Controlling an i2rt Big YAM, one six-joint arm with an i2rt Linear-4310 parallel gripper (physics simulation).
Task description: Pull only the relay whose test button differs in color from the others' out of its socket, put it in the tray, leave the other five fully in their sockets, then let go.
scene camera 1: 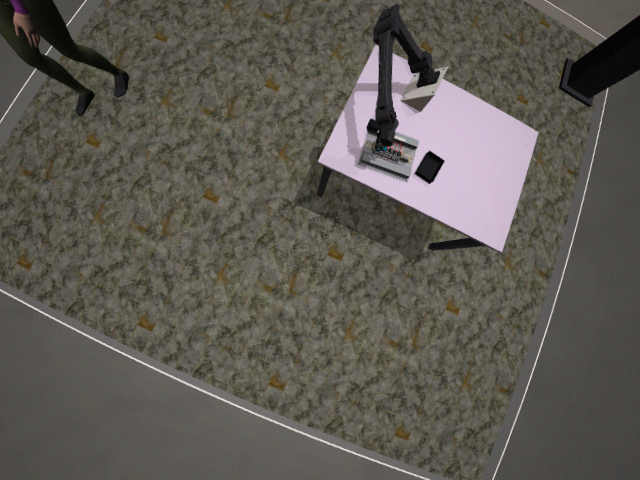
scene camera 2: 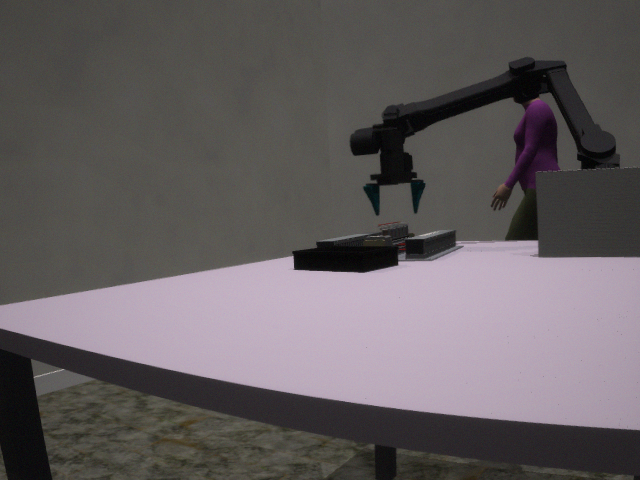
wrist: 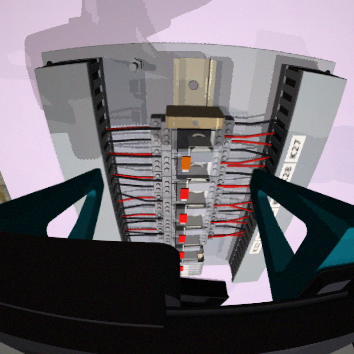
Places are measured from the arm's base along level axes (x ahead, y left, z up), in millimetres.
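Where they show: gripper, fingertip midpoint: [scene camera 1: 379, 143] [scene camera 2: 396, 214] [wrist: 176, 176]; arm's base, origin of the base link: [scene camera 1: 428, 80] [scene camera 2: 605, 202].
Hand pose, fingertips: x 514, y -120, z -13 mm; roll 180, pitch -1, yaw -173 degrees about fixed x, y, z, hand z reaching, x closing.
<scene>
Each offset is from my fingertips to the centre of the thing. "*": to the spot under its first point. Level surfaces: height alone.
The relay with an orange test button {15 mm back, 0 mm left, 40 mm down} [wrist: 186, 163] sits in the socket row nearest the tan end block, at the top in the wrist view. Several relays with red buttons, such as one relay {18 mm back, 27 mm left, 40 mm down} [wrist: 184, 193], stand in line below it. All look seated, though the lowest are small and partly hidden. My gripper [scene camera 1: 385, 148] [scene camera 2: 396, 212] [wrist: 176, 176] is open and empty, pointing down above the relay row, its teal fingers on either side of the row and clear above it. The black tray {50 mm back, 345 mm left, 70 mm down} [scene camera 1: 436, 170] [scene camera 2: 330, 260] lies beside the panel; the gripper body hides part of it in the wrist view.
Grey wire ducts {73 mm ahead, 95 mm left, 64 mm down} [wrist: 67, 105] {121 mm back, 74 mm left, 64 mm down} [wrist: 314, 110] rise along both sides of the row, with red and black wires between. Labels such as K27 {* 103 mm back, 11 mm right, 44 mm down} [wrist: 295, 148] are on the right duct. The arm's base block [scene camera 2: 586, 211] stands on the pink table {87 mm down} [scene camera 1: 480, 149] [scene camera 2: 310, 320]. A person [scene camera 2: 537, 134] is behind.
</scene>
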